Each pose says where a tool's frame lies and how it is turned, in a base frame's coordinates. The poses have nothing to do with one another.
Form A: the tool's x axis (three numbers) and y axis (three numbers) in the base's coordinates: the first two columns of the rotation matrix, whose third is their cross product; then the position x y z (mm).
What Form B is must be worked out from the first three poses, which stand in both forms.
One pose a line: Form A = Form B
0.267 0.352 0.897 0.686 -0.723 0.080 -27 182 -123 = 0.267 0.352 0.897 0.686 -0.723 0.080 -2.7 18.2 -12.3
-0.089 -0.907 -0.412 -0.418 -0.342 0.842 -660 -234 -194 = -0.089 -0.907 -0.412 -0.418 -0.342 0.842 -66.0 -23.4 -19.4
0.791 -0.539 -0.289 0.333 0.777 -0.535 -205 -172 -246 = 0.791 -0.539 -0.289 0.333 0.777 -0.535 -20.5 -17.2 -24.6
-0.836 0.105 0.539 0.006 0.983 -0.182 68 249 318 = -0.836 0.105 0.539 0.006 0.983 -0.182 6.8 24.9 31.8
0.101 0.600 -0.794 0.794 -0.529 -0.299 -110 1 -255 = 0.101 0.600 -0.794 0.794 -0.529 -0.299 -11.0 0.1 -25.5
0.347 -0.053 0.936 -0.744 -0.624 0.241 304 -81 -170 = 0.347 -0.053 0.936 -0.744 -0.624 0.241 30.4 -8.1 -17.0
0.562 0.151 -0.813 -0.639 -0.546 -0.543 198 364 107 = 0.562 0.151 -0.813 -0.639 -0.546 -0.543 19.8 36.4 10.7
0.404 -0.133 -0.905 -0.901 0.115 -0.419 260 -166 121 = 0.404 -0.133 -0.905 -0.901 0.115 -0.419 26.0 -16.6 12.1
